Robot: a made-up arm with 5 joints. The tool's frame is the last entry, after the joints. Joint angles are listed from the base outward. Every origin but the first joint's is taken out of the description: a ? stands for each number. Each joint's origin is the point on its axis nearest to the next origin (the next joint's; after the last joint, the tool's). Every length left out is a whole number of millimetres.
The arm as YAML. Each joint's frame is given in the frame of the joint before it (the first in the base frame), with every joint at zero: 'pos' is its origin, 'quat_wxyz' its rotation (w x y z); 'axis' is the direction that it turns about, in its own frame. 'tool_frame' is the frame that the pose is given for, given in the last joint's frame.
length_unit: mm
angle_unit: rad
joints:
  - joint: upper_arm
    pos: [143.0, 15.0, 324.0]
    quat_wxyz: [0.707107, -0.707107, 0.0, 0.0]
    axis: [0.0, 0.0, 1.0]
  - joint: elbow
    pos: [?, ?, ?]
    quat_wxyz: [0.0, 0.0, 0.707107, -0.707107]
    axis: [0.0, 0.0, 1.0]
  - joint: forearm
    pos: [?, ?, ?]
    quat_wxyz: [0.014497, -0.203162, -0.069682, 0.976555]
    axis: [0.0, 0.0, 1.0]
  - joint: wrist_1
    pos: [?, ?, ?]
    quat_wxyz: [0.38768, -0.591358, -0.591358, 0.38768]
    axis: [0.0, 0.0, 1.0]
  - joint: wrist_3
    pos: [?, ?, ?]
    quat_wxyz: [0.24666, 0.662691, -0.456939, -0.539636]
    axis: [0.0, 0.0, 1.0]
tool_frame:
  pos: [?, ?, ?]
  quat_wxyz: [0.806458, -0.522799, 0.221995, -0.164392]
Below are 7 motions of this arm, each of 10 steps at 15 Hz.
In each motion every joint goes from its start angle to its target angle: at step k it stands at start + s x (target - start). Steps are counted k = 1, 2, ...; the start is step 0. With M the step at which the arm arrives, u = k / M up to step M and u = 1 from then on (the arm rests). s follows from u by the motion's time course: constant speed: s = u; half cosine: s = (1 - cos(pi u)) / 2; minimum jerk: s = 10 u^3 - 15 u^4 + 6 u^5.
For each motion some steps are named. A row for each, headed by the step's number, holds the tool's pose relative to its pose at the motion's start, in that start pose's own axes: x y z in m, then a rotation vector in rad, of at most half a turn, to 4 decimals.
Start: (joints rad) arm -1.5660 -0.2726 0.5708 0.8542 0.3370
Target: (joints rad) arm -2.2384 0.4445 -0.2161 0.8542 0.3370
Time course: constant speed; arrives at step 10
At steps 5, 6, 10:
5: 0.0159 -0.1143 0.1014 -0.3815 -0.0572 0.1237
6: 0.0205 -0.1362 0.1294 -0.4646 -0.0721 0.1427
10: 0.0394 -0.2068 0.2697 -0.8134 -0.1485 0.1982

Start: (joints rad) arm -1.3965 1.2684 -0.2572 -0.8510 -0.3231
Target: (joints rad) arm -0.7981 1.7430 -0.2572 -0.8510 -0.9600
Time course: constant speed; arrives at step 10
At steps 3, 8, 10:
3: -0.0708 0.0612 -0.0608 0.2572 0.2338 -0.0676
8: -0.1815 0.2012 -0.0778 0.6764 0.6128 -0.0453
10: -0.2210 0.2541 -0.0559 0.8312 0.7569 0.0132

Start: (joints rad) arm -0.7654 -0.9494 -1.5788 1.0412 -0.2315
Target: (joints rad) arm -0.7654 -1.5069 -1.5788 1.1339 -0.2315
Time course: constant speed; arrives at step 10
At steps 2, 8, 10:
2: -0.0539 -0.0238 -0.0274 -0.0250 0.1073 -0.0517
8: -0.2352 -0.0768 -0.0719 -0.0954 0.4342 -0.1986
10: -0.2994 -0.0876 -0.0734 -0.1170 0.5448 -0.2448

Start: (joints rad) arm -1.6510 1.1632 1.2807 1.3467 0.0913
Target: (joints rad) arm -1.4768 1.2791 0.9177 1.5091 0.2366
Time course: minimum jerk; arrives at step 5
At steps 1, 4, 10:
1: -0.0039 -0.0056 -0.0005 -0.0094 0.0033 -0.0050
4: -0.0732 -0.0792 -0.0083 -0.1376 0.0675 -0.0682
10: -0.0783 -0.0832 -0.0089 -0.1448 0.0726 -0.0715

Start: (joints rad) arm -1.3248 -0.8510 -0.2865 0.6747 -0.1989
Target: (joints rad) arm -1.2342 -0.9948 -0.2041 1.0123 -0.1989
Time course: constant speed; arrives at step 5
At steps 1, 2, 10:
1: -0.0167 -0.0162 -0.0085 -0.0584 0.0555 -0.0004
2: -0.0338 -0.0326 -0.0151 -0.1167 0.1112 0.0001
10: -0.0858 -0.0820 -0.0237 -0.2902 0.2790 0.0061

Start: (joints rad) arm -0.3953 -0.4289 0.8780 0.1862 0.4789
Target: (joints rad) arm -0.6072 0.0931 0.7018 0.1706 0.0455
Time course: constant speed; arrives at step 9
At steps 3, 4, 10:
3: -0.0355 0.0613 -0.0235 0.0947 0.1495 0.0701
4: -0.0500 0.0801 -0.0291 0.1210 0.2019 0.0965
10: -0.1386 0.1553 -0.0397 0.2103 0.4795 0.2456

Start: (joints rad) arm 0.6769 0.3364 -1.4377 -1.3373 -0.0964
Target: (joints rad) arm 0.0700 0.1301 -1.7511 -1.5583 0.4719
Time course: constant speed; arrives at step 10
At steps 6, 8, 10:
6: 0.1363 0.1031 0.3179 -0.0385 -0.8461 0.2894
8: 0.1168 0.1366 0.4400 -0.0510 -1.1339 0.3655
10: 0.0635 0.1638 0.5556 -0.0656 -1.4239 0.4302

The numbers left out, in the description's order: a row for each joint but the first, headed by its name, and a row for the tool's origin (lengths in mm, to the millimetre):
elbow: 12.0 -63.0 0.0
forearm: 63.0 -22.0 0.0
wrist_1: 231.0 -19.0 0.0
wrist_3: 97.0 -17.0 0.0
tool: -17.0 -300.0 0.0

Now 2 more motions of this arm.
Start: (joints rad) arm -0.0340 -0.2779 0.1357 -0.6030 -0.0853
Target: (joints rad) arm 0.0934 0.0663 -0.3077 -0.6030 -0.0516
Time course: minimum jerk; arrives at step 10
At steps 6, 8, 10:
6: -0.0237 -0.0530 0.0303 -0.1301 0.0505 -0.0206
8: -0.0290 -0.0701 0.0436 -0.1769 0.0672 -0.0205
10: -0.0298 -0.0737 0.0466 -0.1872 0.0707 -0.0199

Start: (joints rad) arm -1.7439 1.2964 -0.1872 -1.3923 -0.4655
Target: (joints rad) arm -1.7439 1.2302 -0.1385 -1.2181 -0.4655
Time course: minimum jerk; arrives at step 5
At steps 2, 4, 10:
2: -0.0053 -0.0151 -0.0009 -0.0470 0.0156 -0.0091
4: -0.0161 -0.0448 -0.0004 -0.1390 0.0466 -0.0277
10: -0.0172 -0.0475 -0.0003 -0.1475 0.0494 -0.0295

